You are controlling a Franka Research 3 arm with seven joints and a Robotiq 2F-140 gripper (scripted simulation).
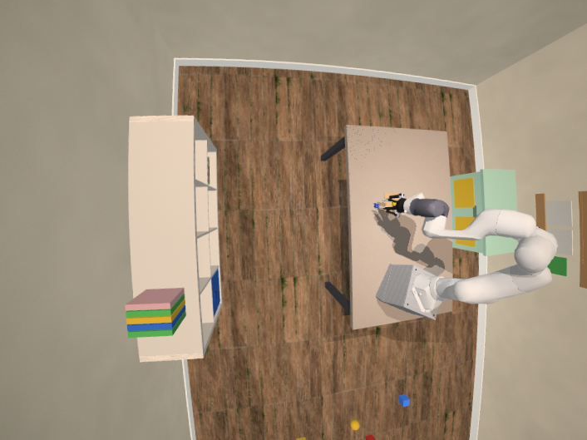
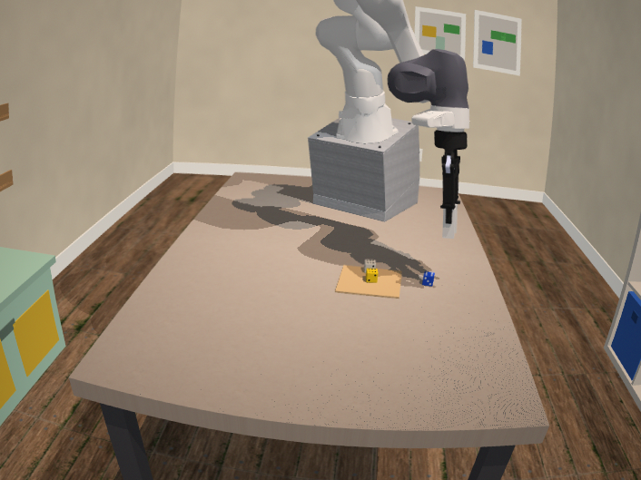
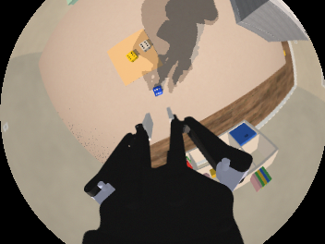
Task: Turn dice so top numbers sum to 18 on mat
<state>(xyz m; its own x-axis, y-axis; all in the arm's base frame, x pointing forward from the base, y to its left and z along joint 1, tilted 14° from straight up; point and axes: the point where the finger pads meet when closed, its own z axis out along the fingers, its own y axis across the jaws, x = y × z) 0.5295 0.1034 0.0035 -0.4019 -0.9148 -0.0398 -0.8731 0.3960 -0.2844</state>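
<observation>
My gripper is now 15 cm above the blue die, 3 cm to the left of it and 1 cm past it. From my hand the other things lie so: white die (16 cm to the right, 14 cm below, 8 cm behind); then yellow die (16 cm to the right, 14 cm below, 3 cm behind); then mat (16 cm to the right, 16 cm below, 3 cm behind).
</observation>
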